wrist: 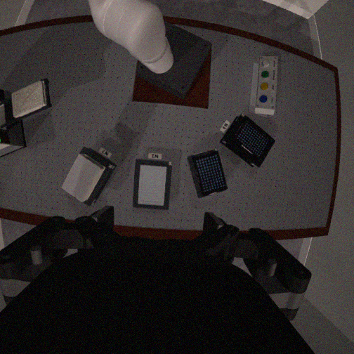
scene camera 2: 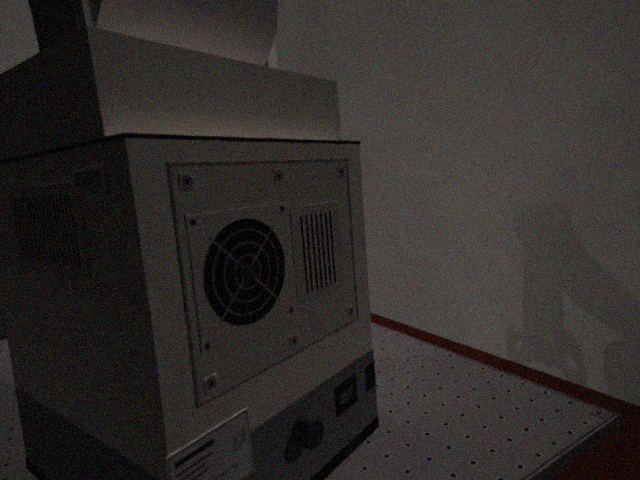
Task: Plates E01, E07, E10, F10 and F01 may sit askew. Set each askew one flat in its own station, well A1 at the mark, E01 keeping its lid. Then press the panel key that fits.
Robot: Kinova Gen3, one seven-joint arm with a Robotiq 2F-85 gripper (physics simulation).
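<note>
In the wrist view, a pale plate point(wrist: 84, 176) at the left sits skewed on its dark station, whose edge shows at the right; it looks tilted. A second pale plate point(wrist: 152, 185) lies squarely in its dark station frame. A dark plate with blue wells point(wrist: 210, 171) stands right of it, slightly turned. Another dark well plate point(wrist: 252, 138) sits turned at the right. A pale plate point(wrist: 31, 98) lies on a dark carrier at the far left. Plate names and well A1 marks are unreadable. The key panel point(wrist: 270, 89) shows green, yellow and blue keys. My gripper point(wrist: 158, 219) is open and empty, high above the table's front edge.
A large instrument point(scene camera 2: 248, 180) with a fan grille fills much of the scene camera view; part of a device shows at the wrist view's left edge. A white arm link point(wrist: 132, 25) hangs over a dark block point(wrist: 187, 70) on a red-brown square point(wrist: 197, 95) at the back.
</note>
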